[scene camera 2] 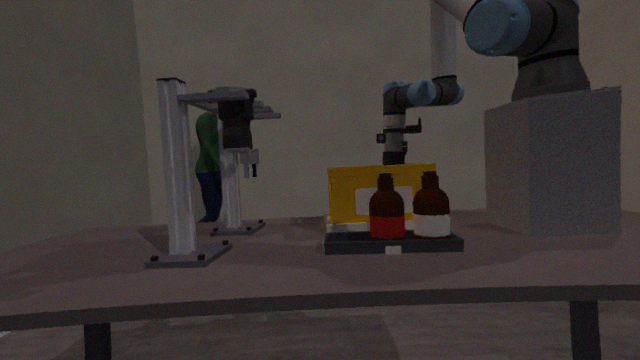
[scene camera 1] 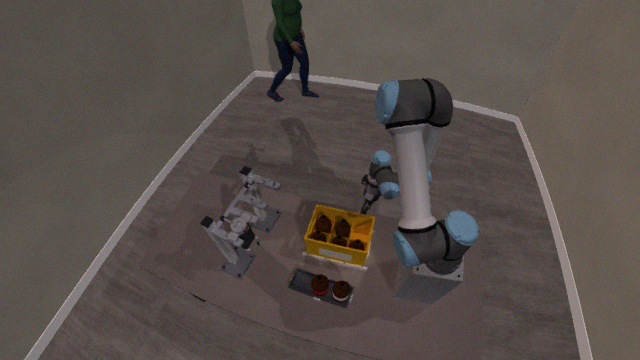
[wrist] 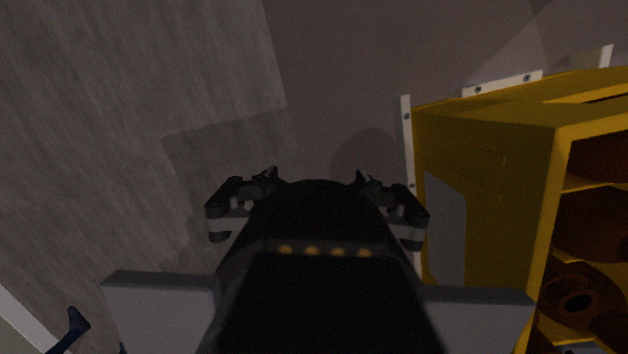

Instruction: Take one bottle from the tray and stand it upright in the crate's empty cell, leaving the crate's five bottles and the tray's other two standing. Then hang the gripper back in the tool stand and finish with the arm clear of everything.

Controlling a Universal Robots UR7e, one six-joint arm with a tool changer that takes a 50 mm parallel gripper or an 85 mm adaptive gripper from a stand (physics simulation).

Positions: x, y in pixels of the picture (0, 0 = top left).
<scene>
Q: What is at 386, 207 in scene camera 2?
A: A red-label bottle.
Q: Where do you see a tool stand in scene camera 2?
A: At 184, 252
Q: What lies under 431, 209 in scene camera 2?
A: A white-label bottle.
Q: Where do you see a parallel gripper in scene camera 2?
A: At 235, 114
</scene>
